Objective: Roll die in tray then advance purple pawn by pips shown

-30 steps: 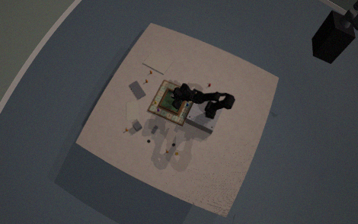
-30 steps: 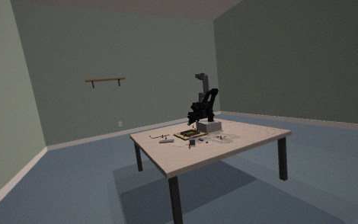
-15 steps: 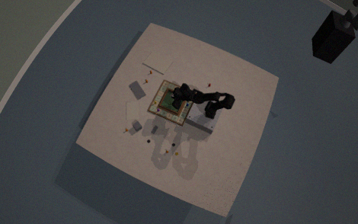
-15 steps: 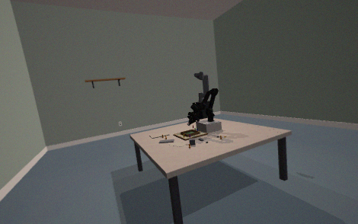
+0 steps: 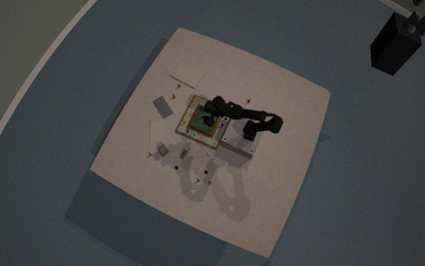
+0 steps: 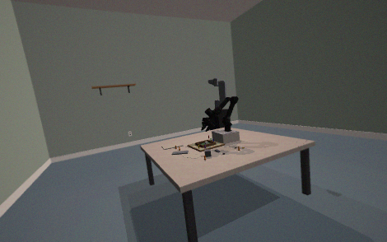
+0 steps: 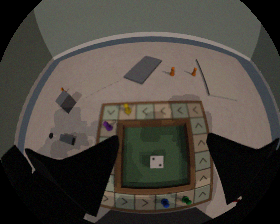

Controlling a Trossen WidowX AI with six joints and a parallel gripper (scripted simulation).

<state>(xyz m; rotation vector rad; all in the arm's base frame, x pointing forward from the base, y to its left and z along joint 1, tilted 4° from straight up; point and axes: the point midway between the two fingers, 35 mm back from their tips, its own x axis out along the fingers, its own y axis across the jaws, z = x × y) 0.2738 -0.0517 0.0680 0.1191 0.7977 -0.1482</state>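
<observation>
The purple pawn is 8 cm ahead of my gripper tip, 10 cm to the left of it and 13 cm below it. Round my gripper tip: green tray 15 cm below; then yellow pawn 12 cm ahead, 5 cm to the left, 13 cm below; then die 2 cm behind, 13 cm below.
</observation>
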